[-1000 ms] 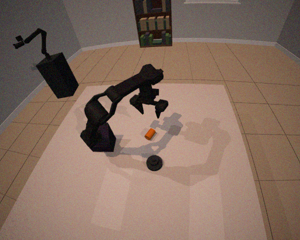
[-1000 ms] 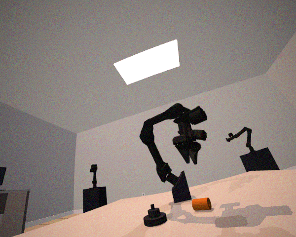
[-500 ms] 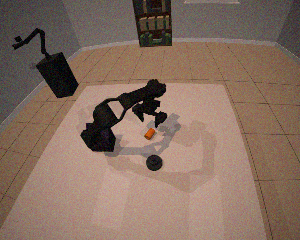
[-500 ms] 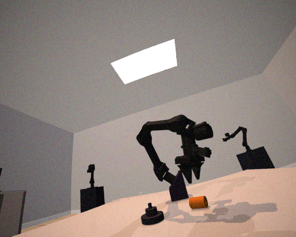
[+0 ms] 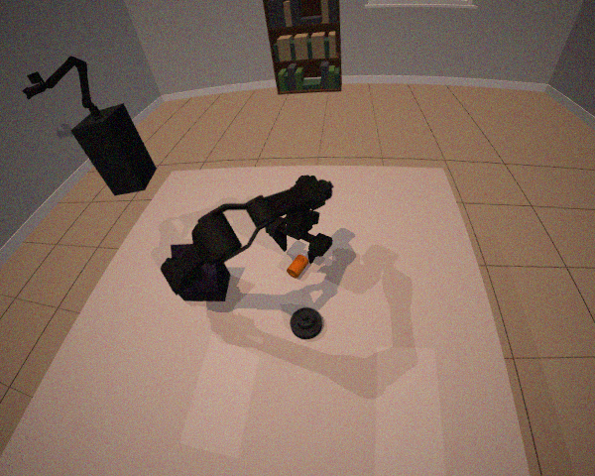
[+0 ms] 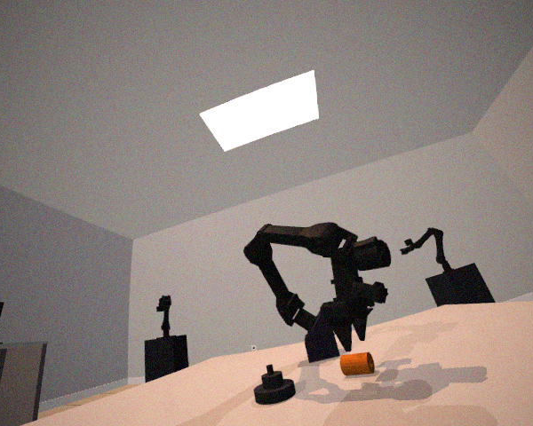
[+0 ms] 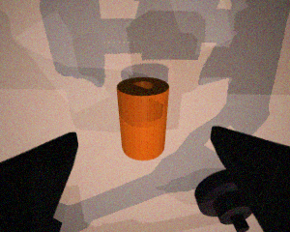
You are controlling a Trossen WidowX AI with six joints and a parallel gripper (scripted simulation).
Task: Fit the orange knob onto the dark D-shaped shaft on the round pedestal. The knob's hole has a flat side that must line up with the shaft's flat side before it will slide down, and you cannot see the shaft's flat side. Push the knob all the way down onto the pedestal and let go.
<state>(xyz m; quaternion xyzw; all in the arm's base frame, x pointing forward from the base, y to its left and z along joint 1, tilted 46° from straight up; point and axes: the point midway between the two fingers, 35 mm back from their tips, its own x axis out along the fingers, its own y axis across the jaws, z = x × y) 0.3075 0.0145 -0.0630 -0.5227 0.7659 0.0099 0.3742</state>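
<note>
Now: gripper tip 4 cm above the orange knob and 1 cm to the left of it. Also, from my gripper tip: round pedestal: 19 cm to the right, 3 cm below, 1 cm ahead.
</note>
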